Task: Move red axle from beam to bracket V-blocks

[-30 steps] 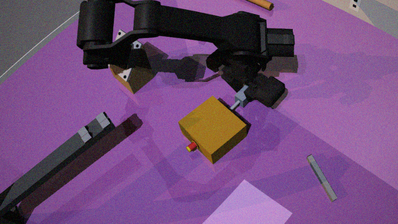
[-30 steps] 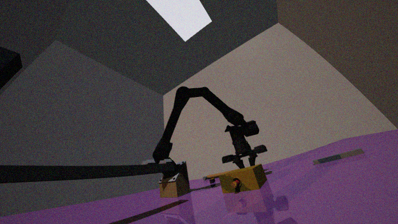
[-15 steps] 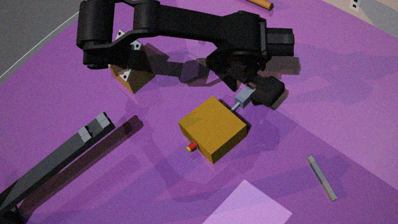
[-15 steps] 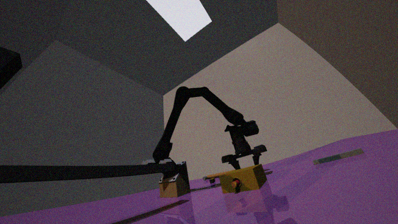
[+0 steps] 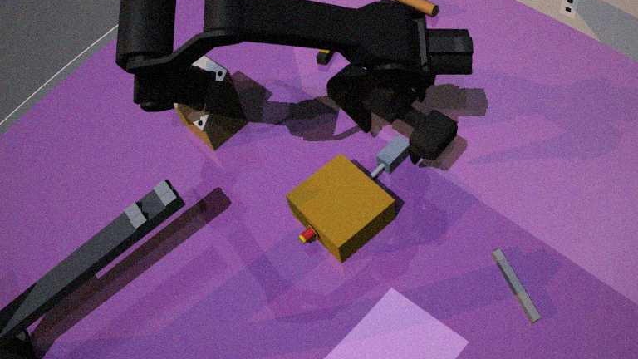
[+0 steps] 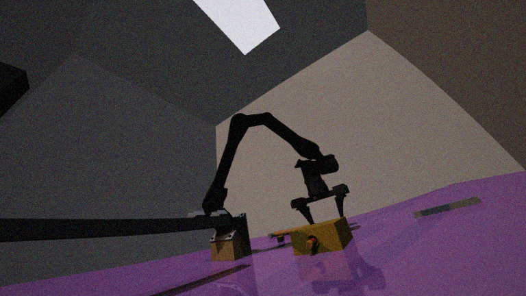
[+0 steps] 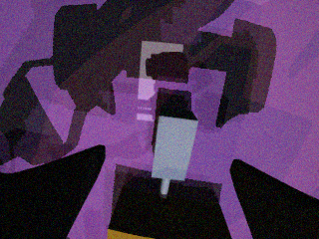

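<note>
Right now the orange beam is 120 mm to the right of my gripper tip and 10 mm below it. The rest, counted from my gripper tip: grey bar: 260 mm ahead, 90 mm to the right, 30 mm below; then yellow hand tool: 230 mm behind, 160 mm to the left, 20 mm below.
</note>
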